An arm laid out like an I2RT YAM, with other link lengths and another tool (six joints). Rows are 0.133 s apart.
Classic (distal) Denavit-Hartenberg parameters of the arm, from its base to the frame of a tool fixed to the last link. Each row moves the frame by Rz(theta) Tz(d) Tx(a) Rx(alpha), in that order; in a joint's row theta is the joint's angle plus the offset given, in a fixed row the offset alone. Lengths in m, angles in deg.
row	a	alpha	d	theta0
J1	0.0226	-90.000	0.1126	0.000
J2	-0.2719	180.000	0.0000	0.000
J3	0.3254	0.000	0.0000	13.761
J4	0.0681	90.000	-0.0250	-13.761
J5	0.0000	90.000	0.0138	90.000
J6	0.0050	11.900	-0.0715	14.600
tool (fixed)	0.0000	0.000	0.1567	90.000
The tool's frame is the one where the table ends.
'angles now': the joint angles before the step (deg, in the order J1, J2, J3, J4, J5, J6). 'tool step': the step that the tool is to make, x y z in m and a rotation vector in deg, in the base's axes. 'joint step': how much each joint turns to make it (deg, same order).
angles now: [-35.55 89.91 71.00 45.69 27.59 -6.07]
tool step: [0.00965 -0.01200 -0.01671 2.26 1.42 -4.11]
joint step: [0.02 3.47 1.51 0.00 4.16 -1.02]
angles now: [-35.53 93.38 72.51 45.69 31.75 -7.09]
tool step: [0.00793 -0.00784 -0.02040 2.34 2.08 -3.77]
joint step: [0.24 2.76 0.37 -0.02 3.96 -1.16]
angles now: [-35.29 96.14 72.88 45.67 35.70 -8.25]
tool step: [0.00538 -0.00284 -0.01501 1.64 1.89 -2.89]
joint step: [0.42 1.75 0.00 0.00 3.17 -1.23]
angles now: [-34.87 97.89 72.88 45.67 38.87 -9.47]
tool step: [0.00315 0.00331 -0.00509 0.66 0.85 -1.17]
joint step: [0.70 0.39 -0.20 0.00 1.77 -0.77]
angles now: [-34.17 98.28 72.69 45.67 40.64 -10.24]
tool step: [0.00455 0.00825 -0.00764 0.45 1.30 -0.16]
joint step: [1.18 0.00 -1.12 0.47 1.14 -1.03]
